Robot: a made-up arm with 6 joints.
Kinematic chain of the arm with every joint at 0, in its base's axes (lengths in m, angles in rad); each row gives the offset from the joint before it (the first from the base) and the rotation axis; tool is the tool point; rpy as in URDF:
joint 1: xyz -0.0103 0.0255 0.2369 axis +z
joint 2: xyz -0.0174 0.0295 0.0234 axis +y
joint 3: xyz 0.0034 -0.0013 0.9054 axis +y
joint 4: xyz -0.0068 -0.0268 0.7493 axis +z
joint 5: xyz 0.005 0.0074 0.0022 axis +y
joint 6: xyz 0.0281 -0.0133 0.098 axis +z
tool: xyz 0.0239 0.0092 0.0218 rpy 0 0 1.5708
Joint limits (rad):
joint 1: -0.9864..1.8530
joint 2: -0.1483..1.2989
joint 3: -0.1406..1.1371
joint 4: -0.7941..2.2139
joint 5: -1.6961..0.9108
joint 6: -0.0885..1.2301
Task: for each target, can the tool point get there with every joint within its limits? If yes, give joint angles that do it. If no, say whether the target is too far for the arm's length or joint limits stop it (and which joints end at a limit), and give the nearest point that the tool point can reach.
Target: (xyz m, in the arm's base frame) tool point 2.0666 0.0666 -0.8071
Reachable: no: too far | nearest point 1.4476 0.0544 -0.1446 | short by 0.907 m
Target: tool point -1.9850 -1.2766 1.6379
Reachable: no: too far | nearest point -0.4232 -0.2467 1.8762 | short by 1.886 m
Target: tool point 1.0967 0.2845 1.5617
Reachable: yes | joints 0.1888 0.6201 0.3176 -0.4729 -1.2494 0.0112
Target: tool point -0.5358 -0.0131 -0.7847
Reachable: no: joint limits stop it (at a limit: joint 1, joint 2, joint 3, joint 5, joint 6) | nearest point -0.4100 1.2365 -0.1721 | short by 1.397 m
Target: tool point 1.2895 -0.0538 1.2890
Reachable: yes | joints -0.0203 0.5834 0.6891 1.6263 -0.7678 0.9490
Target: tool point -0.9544 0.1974 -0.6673
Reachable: no: joint limits stop it (at a limit: joint 1, joint 2, joint 3, joint 5, joint 6) | nearest point -0.4492 1.2412 -0.1589 | short by 1.266 m
